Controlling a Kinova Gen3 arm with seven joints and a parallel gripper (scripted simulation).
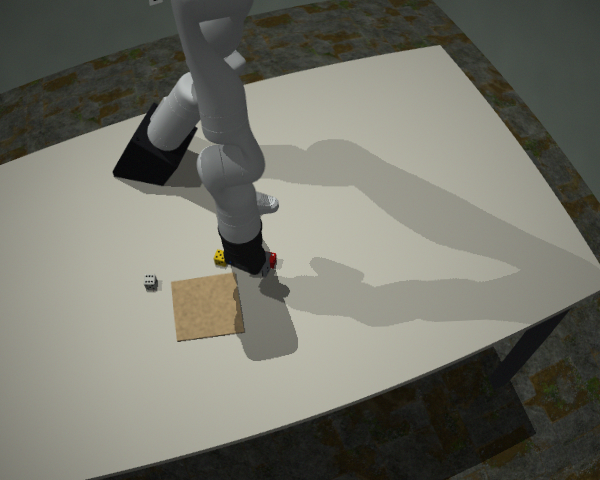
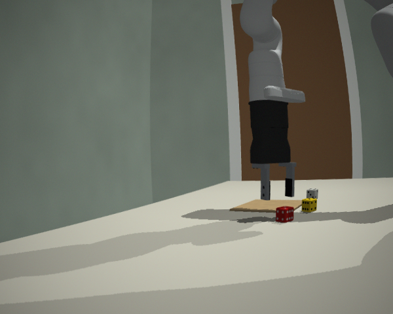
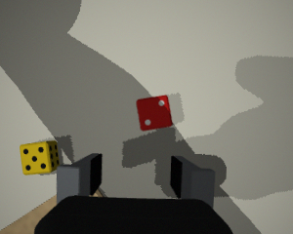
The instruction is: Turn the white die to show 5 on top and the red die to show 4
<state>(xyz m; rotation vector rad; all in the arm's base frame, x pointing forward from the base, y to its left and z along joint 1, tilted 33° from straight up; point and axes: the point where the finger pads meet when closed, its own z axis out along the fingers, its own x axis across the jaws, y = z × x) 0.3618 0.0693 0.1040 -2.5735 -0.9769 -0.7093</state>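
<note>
My hand is 40 mm to the right of the red die, 40 mm above it and 20 mm past it. From my hand the other things lie so: white die: 220 mm to the right, 50 mm behind, 40 mm below; then brown mat: 120 mm to the right, 50 mm below, 40 mm ahead; then yellow die: 60 mm to the right, 60 mm behind, 40 mm below.
</note>
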